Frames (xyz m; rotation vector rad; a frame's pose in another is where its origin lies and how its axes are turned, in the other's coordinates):
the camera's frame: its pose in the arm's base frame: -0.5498 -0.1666 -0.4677 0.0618 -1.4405 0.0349
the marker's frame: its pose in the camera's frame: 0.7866 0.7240 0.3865 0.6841 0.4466 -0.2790
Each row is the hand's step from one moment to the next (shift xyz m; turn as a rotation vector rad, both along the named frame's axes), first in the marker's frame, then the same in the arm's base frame.
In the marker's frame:
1: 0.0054 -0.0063 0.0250 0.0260 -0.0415 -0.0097
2: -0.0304 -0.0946 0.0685 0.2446 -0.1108 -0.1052
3: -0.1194 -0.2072 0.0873 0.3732 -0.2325 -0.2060
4: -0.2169 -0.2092 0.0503 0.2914 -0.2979 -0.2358
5: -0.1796 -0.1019 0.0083 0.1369 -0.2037 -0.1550
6: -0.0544 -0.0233 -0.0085 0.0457 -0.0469 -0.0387
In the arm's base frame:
1: -0.0084 -0.0225 0.0107 0.0435 -0.0244 -0.0025
2: -0.0088 -0.1124 -0.0432 0.2682 -0.0237 0.1035
3: -0.0131 -0.1974 -0.1603 0.4702 -0.0485 0.1109
4: -0.0481 -0.1645 -0.2529 0.4741 -0.0666 0.0036
5: -0.0579 -0.0626 -0.1883 0.2832 -0.0448 -0.0450
6: -0.0150 -0.0059 -0.0576 0.0755 -0.0094 -0.0002

